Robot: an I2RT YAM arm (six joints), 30 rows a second.
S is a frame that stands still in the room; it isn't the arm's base.
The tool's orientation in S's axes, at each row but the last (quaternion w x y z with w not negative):
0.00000, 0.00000, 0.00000, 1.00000
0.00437, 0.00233, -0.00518, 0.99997
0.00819, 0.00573, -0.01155, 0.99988
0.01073, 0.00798, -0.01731, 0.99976
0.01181, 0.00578, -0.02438, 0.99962
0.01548, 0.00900, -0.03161, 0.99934
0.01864, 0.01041, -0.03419, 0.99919
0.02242, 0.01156, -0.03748, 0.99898
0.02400, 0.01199, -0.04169, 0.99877
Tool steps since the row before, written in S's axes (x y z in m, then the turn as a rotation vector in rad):
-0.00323, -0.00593, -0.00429, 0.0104, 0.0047, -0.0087
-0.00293, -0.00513, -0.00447, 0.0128, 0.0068, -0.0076
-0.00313, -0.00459, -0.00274, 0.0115, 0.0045, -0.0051
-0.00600, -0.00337, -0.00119, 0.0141, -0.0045, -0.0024
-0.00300, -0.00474, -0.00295, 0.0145, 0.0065, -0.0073
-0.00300, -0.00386, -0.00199, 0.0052, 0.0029, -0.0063
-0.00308, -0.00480, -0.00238, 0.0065, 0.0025, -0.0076
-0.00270, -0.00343, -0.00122, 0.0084, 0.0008, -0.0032
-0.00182, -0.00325, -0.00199, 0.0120, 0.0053, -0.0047
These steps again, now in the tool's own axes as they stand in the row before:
0.00323, 0.00593, -0.00429, -0.0104, -0.0047, -0.0087
0.00286, 0.00520, -0.00443, -0.0128, -0.0068, -0.0076
0.00302, 0.00470, -0.00267, -0.0115, -0.0046, -0.0051
0.00591, 0.00354, -0.00117, -0.0142, 0.0043, -0.0020
0.00285, 0.00495, -0.00275, -0.0144, -0.0065, -0.0074
0.00284, 0.00407, -0.00179, -0.0052, -0.0027, -0.0064
0.00285, 0.00506, -0.00210, -0.0066, -0.0022, -0.0076
0.00252, 0.00363, -0.00102, -0.0084, -0.0009, -0.0031
0.00161, 0.00349, -0.00175, -0.0119, -0.0055, -0.0049

